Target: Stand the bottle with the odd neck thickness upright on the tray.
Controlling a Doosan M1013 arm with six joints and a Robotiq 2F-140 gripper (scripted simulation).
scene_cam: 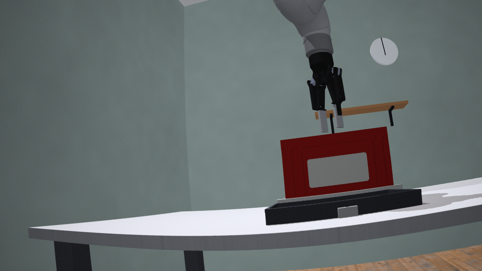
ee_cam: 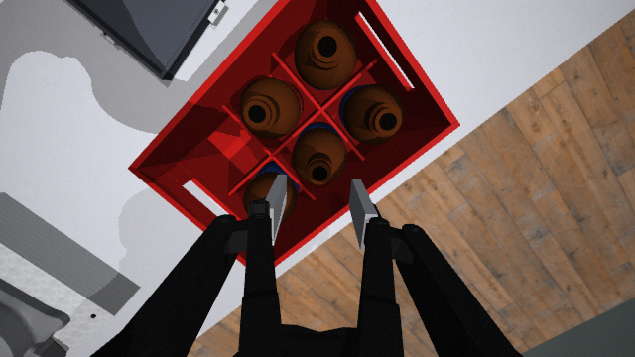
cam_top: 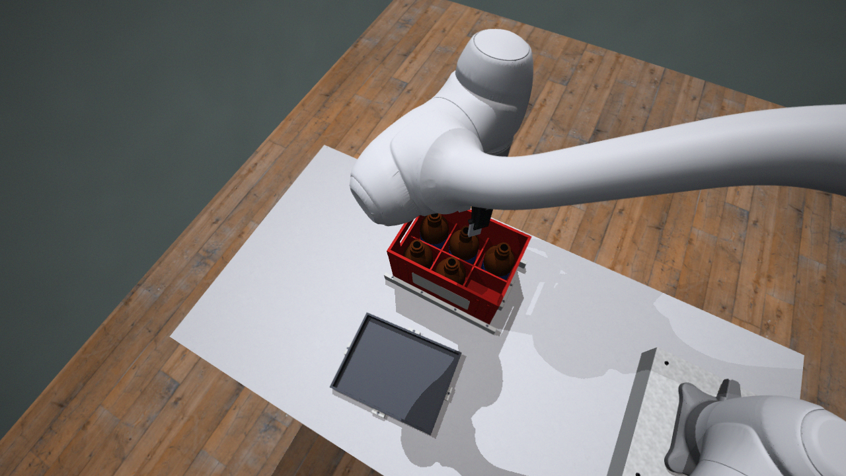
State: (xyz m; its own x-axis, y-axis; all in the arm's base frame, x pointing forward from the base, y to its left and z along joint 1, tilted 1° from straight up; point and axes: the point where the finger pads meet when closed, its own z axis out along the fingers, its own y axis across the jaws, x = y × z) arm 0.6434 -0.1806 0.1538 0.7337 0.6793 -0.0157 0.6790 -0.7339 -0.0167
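The crate is 150 mm below my hand and 40 mm to the left of it. Round my hand: dark tray 330 mm to the left, 220 mm below, 20 mm ahead.
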